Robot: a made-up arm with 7 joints. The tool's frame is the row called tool. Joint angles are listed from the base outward.
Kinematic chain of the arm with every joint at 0, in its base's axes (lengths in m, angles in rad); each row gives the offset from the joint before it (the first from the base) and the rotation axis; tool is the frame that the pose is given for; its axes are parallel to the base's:
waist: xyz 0 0 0.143 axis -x
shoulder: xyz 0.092 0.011 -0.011 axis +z
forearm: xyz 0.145 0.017 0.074 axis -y
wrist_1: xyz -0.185 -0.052 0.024 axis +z
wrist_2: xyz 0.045 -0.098 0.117 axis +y
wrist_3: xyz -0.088 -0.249 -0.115 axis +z
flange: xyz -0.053 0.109 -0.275 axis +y
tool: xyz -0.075 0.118 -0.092
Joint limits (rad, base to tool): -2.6..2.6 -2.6..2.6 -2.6..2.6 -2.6..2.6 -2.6..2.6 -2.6..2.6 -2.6..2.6
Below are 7 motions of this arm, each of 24 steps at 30 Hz.
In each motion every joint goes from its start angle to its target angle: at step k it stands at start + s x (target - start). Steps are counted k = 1, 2, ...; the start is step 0. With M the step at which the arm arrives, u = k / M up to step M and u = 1 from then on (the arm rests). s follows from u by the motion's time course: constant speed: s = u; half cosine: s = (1 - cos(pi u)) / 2; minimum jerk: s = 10 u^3 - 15 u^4 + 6 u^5.
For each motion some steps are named. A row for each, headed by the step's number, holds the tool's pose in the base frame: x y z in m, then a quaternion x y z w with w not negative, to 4 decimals.
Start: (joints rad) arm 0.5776 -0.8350 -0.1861 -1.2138 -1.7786 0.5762 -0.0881
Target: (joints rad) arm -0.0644 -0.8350 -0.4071 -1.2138 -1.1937 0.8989 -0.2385
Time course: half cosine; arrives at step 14
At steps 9, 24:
9: -0.4642 -0.2205 0.0583 -0.6602 -0.0467 -0.3242 0.6759
24: -0.4684 -0.1012 0.0049 -0.5203 0.0258 -0.3094 0.7956

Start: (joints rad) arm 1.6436 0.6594 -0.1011 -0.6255 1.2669 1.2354 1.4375
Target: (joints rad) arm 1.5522 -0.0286 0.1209 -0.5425 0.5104 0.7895 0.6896
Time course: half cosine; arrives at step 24
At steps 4, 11, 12, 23, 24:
4: -0.2867 0.5127 0.5410 -0.1613 0.9554 -0.2228 0.1079
11: -0.4722 0.3000 0.4309 -0.3316 0.8331 -0.2279 0.3796
12: -0.4935 0.2582 0.4028 -0.3591 0.7994 -0.2272 0.4247
23: -0.5084 -0.0649 0.1668 -0.5336 0.4420 -0.2082 0.6903
24: -0.5074 -0.0676 0.1649 -0.5348 0.4383 -0.2080 0.6918

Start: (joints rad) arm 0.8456 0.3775 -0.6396 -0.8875 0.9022 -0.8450 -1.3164
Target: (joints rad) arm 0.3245 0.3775 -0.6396 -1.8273 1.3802 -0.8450 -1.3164
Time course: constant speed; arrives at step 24
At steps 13, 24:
13: -0.2940 0.2599 0.2430 -0.7483 0.1367 -0.4951 0.4198
24: -0.1617 0.4050 0.2150 -0.6041 0.2762 -0.6426 0.3820

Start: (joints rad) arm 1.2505 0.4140 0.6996 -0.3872 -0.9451 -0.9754 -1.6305
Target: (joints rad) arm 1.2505 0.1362 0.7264 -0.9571 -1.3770 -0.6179 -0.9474
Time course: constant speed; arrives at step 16
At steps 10, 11, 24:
10: 0.3958 -0.0090 0.6265 -0.0063 0.9972 -0.0376 0.0650
11: 0.3768 -0.0164 0.6390 0.0012 0.9965 -0.0408 0.0735
24: 0.2724 -0.0558 0.6893 0.0523 0.9905 -0.0520 0.1163

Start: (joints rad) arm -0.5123 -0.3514 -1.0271 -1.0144 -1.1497 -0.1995 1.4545
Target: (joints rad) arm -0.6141 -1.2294 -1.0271 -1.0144 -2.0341 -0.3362 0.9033
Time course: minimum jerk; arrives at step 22
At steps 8, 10, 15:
8: -0.1053 -0.2993 0.0487 0.0978 0.5513 -0.5583 0.6122
10: -0.1306 -0.3239 0.0302 0.0643 0.4945 -0.6029 0.6228
15: -0.2146 -0.3897 0.0144 -0.0600 0.3616 -0.6878 0.6266

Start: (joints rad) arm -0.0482 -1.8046 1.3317 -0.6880 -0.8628 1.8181 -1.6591
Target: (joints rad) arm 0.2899 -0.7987 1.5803 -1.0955 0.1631 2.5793 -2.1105
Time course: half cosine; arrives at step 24
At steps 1, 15, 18, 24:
1: -0.4311 -0.3333 -0.1697 -0.7911 -0.2475 0.3898 0.4013
15: 0.1472 -0.5401 -0.3914 -0.3593 -0.6263 0.6629 0.1979
18: 0.2614 -0.5035 -0.4216 -0.2002 -0.6493 0.7244 0.1161
24: 0.3388 -0.4535 -0.4494 -0.0459 -0.6404 0.7658 0.0358

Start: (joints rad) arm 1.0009 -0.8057 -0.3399 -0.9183 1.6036 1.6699 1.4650
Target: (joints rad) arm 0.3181 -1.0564 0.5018 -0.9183 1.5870 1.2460 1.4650
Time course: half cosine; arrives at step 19
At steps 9, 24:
9: -0.3610 0.6514 0.2632 0.3723 0.5178 0.2225 0.7374
24: -0.3119 0.6048 0.1232 0.4138 0.4438 0.2086 0.7670

